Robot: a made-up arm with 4 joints.
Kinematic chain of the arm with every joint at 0, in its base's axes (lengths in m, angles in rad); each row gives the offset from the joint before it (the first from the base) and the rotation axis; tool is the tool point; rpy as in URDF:
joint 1: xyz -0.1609 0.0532 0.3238 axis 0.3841 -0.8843 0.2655
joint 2: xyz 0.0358 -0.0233 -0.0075 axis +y
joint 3: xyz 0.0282 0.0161 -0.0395 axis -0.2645 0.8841 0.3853
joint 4: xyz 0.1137 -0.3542 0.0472 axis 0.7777 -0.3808 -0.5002
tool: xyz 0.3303 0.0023 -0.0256 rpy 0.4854 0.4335 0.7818
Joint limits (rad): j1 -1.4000..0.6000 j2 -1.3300..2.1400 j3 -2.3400..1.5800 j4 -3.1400..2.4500
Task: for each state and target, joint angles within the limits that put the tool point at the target. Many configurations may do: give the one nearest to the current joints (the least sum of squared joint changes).
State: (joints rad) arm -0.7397 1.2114 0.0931 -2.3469
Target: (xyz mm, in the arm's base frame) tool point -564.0 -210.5 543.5
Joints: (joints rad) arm -0.9932 1.7804 -0.0197 -1.8883
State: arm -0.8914 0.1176 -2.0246 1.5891
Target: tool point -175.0 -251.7 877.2
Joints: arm -1.4000 1.0114 -2.2904 0.7369
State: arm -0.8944 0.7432 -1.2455 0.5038
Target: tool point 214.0 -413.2 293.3
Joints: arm -0.1043 0.3447 -0.5801 -0.0279
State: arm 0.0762 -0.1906 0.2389 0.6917
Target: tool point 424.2 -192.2 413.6
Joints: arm 0.3597 -0.1809 0.4067 0.0610
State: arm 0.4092 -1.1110 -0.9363 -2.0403
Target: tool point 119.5 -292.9 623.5
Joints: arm 0.1954 -1.1911 -0.3973 -1.4258
